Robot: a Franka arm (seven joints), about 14 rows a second.
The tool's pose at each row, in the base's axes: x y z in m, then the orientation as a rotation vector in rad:
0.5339, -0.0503, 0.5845, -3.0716, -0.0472, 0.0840
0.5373, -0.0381, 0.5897, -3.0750, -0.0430, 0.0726
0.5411, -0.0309, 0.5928, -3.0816, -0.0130, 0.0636
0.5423, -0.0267, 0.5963, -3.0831, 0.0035, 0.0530
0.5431, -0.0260, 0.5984, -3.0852, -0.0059, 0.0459
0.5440, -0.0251, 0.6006, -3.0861, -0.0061, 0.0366
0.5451, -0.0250, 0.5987, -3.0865, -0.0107, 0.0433
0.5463, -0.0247, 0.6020, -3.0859, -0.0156, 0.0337
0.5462, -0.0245, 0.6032, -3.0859, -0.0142, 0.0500
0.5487, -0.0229, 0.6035, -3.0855, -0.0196, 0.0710
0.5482, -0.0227, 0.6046, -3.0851, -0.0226, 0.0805
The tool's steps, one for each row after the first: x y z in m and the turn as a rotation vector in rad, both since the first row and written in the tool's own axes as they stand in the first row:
0.0035, -0.0124, -0.0045, -0.0031, 0.0075, 0.0026
0.0074, -0.0197, -0.0074, -0.0088, 0.0140, 0.0221
0.0085, -0.0241, -0.0106, -0.0099, 0.0213, 0.0325
0.0092, -0.0249, -0.0127, -0.0121, 0.0256, 0.0264
0.0100, -0.0260, -0.0149, -0.0130, 0.0316, 0.0260
0.0112, -0.0259, -0.0131, -0.0135, 0.0272, 0.0232
0.0123, -0.0264, -0.0164, -0.0130, 0.0333, 0.0198
0.0121, -0.0267, -0.0176, -0.0130, 0.0228, 0.0211
0.0146, -0.0282, -0.0179, -0.0129, 0.0091, 0.0181
0.0141, -0.0285, -0.0190, -0.0127, 0.0029, 0.0163

